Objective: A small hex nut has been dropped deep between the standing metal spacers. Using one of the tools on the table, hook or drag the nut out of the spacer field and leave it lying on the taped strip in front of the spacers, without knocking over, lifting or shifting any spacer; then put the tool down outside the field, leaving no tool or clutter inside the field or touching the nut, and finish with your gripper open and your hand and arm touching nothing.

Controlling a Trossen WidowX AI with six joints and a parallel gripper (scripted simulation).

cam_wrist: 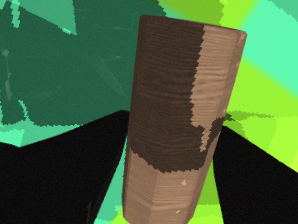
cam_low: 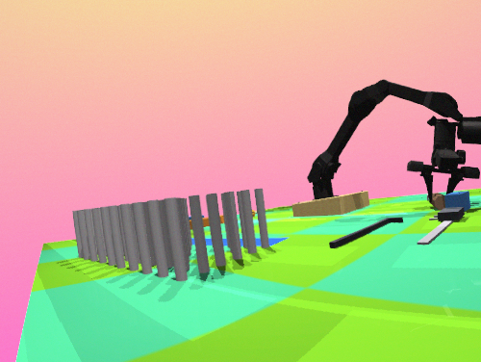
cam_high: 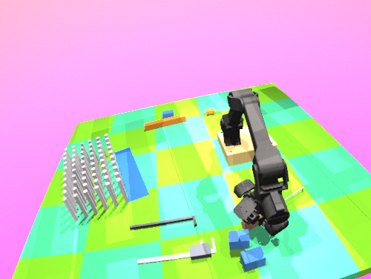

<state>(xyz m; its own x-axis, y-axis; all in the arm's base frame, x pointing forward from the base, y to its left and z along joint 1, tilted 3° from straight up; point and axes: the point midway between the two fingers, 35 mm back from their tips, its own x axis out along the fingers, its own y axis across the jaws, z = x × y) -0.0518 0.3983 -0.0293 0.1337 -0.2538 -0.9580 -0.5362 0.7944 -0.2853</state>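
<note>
Right now my gripper tip is 9 cm past the wooden-handled hook tool and 6 cm to the left of it. Also, from my gripper tip: blue taped strip: 50 cm ahead, 32 cm to the right, 1 cm below; orange bar: 39 cm ahead, 70 cm to the right.
</note>
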